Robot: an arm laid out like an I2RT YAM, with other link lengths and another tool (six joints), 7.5 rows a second.
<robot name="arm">
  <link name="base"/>
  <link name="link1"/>
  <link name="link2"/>
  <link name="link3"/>
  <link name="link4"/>
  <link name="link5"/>
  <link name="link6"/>
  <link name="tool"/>
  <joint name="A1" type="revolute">
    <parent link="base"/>
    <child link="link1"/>
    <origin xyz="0 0 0.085"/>
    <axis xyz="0 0 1"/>
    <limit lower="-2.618" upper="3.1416"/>
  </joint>
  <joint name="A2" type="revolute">
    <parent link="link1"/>
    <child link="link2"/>
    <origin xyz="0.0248 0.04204 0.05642"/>
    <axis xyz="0 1 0"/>
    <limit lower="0" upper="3.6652"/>
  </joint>
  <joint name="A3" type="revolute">
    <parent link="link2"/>
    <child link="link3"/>
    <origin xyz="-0.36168 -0.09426 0"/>
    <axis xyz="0 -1 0"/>
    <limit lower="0" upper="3.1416"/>
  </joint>
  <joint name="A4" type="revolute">
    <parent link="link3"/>
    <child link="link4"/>
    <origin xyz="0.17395 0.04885 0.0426"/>
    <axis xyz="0 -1 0"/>
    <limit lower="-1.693" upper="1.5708"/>
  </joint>
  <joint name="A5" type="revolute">
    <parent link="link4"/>
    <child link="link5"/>
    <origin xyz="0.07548 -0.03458 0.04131"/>
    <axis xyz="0 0 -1"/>
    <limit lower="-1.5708" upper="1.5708"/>
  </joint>
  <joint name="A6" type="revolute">
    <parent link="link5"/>
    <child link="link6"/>
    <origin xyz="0.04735 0 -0.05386"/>
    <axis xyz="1 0 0"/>
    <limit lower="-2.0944" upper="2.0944"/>
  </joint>
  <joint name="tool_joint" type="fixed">
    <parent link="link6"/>
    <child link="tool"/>
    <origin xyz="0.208 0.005 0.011" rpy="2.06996 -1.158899 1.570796"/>
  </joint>
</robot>
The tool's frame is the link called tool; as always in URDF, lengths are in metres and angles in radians.
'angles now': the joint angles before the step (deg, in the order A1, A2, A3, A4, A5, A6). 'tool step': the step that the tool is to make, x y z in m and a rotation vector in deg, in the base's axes. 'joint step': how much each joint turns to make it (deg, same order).
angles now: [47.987, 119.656, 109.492, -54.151, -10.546, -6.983]
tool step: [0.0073, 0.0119, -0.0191, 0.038, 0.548, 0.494]
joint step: [-0.018, 2.900, -0.051, 2.560, -0.611, -0.281]
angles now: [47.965, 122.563, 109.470, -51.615, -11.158, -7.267]
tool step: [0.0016, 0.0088, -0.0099, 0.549, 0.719, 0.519]
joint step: [0.025, 1.617, 0.011, 1.519, -1.026, -0.064]
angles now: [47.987, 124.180, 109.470, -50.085, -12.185, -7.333]
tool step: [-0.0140, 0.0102, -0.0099, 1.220, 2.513, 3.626]
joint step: [-0.014, 1.440, -0.464, 0.574, -3.953, -2.265]
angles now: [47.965, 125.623, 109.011, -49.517, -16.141, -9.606]
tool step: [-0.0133, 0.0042, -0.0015, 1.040, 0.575, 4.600]
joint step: [-0.001, 0.138, -0.851, 0.181, -2.864, -3.958]
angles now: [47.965, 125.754, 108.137, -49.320, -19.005, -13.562]
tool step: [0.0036, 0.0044, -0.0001, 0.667, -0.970, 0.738]
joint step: [-0.005, 0.289, -0.018, 1.180, -0.045, -0.836]
